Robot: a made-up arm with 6 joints. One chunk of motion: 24 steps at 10 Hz.
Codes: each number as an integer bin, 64 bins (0 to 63) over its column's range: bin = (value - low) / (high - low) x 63, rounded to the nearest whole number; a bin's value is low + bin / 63 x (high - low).
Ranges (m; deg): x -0.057..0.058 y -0.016..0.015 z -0.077..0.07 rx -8..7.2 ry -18.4..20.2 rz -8.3..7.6
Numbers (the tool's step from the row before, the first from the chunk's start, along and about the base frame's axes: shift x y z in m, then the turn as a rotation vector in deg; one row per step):
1: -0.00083 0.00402 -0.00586 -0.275 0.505 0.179
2: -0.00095 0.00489 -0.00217 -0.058 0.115 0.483
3: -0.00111 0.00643 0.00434 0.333 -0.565 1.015
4: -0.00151 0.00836 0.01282 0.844 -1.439 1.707
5: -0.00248 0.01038 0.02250 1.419 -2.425 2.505
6: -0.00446 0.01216 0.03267 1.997 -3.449 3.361
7: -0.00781 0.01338 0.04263 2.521 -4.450 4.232
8: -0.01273 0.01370 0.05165 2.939 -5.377 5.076
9: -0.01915 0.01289 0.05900 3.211 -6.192 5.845
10: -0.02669 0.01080 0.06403 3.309 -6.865 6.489
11: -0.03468 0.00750 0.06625 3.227 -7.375 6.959
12: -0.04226 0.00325 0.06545 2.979 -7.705 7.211
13: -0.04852 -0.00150 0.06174 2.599 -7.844 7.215
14: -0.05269 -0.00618 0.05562 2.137 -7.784 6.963
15: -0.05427 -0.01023 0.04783 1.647 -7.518 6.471
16: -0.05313 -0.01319 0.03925 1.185 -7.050 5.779
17: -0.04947 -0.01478 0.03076 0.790 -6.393 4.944
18: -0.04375 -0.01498 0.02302 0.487 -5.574 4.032
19: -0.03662 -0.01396 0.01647 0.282 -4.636 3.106
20: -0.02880 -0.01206 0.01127 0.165 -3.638 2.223
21: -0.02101 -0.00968 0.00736 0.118 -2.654 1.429
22: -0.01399 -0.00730 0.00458 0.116 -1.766 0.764
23: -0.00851 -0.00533 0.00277 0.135 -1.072 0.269
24: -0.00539 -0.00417 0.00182 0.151 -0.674 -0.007
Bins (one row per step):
1: 31 41 30 32 31 34
2: 31 42 32 33 30 35
3: 31 46 35 35 29 37
4: 30 50 38 37 28 40
5: 30 54 43 39 26 43
6: 29 57 47 41 24 46
7: 27 60 51 44 23 50
8: 24 60 55 45 21 53
9: 21 59 58 46 20 56
10: 17 54 60 47 19 59
11: 12 48 61 47 18 60
12: 8 39 61 46 17 61
13: 5 29 59 44 17 61
14: 2 20 57 42 17 60
15: 1 12 53 40 18 59
16: 2 6 50 38 19 56
17: 4 2 46 36 20 52
18: 7 2 43 35 21 49
19: 11 4 40 34 22 45
20: 15 8 38 34 24 42
21: 20 13 36 34 26 39
22: 24 18 35 34 27 36
23: 27 22 34 34 28 34
24: 28 24 34 34 29 33

